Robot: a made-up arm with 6 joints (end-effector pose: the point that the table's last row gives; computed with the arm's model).
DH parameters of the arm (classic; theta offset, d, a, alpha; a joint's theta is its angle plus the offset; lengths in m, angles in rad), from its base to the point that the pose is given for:
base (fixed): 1.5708 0 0.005 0
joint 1: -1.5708 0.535 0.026 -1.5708
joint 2: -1.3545 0 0.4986 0
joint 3: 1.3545 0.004 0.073 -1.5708
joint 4: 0 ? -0.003 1.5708
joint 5: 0 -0.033 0.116 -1.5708
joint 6: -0.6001 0 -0.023 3.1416
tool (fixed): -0.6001 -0.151 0 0
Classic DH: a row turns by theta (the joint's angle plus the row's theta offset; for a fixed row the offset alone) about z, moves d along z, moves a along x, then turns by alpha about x.
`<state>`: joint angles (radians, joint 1 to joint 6).
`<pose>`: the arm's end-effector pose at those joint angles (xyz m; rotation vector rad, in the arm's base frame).
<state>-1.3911 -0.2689 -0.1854 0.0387 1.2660 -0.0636</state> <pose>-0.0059 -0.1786 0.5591 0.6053 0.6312 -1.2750</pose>
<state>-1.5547 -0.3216 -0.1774 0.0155 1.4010 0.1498</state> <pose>-0.0345 -0.1458 0.5743 0.6670 0.7652 -1.5846</pose>
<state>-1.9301 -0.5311 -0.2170 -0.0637 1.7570 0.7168</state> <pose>-0.0682 -0.0713 0.6307 0.6916 1.1430 -2.3348</pose>
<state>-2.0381 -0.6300 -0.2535 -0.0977 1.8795 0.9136</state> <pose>-0.0705 -0.0484 0.6549 0.6347 1.2745 -2.5913</pose>
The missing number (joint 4, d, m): 0.366
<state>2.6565 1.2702 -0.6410 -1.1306 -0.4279 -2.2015</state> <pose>-0.4369 0.0612 0.1052 -0.4984 -0.2932 -0.4070</pose>
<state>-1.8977 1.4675 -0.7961 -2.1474 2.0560 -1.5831</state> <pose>-0.2675 -0.3706 0.0187 1.5482 1.3236 1.8223</pose>
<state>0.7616 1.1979 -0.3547 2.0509 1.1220 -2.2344</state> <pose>0.0466 0.1775 0.1878 0.7916 0.5027 0.4724</pose>
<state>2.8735 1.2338 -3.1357 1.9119 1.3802 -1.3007</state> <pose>-0.9905 0.1290 0.8234 -1.7853 -1.2367 -1.1965</pose>
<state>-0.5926 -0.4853 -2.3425 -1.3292 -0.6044 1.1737</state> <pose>0.0067 0.1895 1.4704 -0.8863 -2.6152 0.7561</pose>
